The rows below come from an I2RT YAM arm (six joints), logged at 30 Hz.
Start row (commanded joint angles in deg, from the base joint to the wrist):
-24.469 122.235 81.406 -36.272 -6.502 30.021
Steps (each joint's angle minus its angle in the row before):
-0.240 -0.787 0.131 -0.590 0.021 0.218
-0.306 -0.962 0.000 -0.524 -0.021 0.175
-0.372 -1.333 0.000 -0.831 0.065 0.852
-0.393 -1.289 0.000 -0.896 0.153 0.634
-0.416 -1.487 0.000 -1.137 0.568 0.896
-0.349 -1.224 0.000 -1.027 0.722 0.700
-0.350 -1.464 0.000 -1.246 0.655 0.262
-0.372 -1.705 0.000 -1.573 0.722 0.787
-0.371 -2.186 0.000 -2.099 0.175 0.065
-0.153 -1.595 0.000 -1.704 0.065 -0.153
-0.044 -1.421 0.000 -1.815 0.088 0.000
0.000 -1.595 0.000 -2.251 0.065 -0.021
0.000 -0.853 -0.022 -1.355 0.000 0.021
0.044 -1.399 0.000 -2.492 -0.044 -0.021
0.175 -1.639 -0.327 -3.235 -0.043 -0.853
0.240 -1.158 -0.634 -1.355 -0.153 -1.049
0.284 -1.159 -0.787 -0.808 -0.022 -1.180
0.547 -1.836 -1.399 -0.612 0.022 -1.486
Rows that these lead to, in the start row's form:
-24.709 121.448 81.537 -36.862 -6.481 30.239
-25.015 120.486 81.537 -37.386 -6.502 30.414
-25.387 119.153 81.537 -38.217 -6.437 31.266
-25.780 117.864 81.537 -39.113 -6.284 31.900
-26.196 116.377 81.537 -40.250 -5.716 32.796
-26.545 115.153 81.537 -41.277 -4.994 33.496
-26.895 113.689 81.537 -42.523 -4.339 33.758
-27.267 111.984 81.537 -44.096 -3.617 34.545
-27.638 109.798 81.537 -46.195 -3.442 34.610
-27.791 108.203 81.537 -47.899 -3.377 34.457
-27.835 106.782 81.537 -49.714 -3.289 34.457
-27.835 105.187 81.537 -51.965 -3.224 34.436
-27.835 104.334 81.515 -53.320 -3.224 34.457
-27.791 102.935 81.515 -55.812 -3.268 34.436
-27.616 101.296 81.188 -59.047 -3.311 33.583
-27.376 100.138 80.554 -60.402 -3.464 32.534
-27.092 98.979 79.767 -61.210 -3.486 31.354
-26.545 97.143 78.368 -61.822 -3.464 29.868

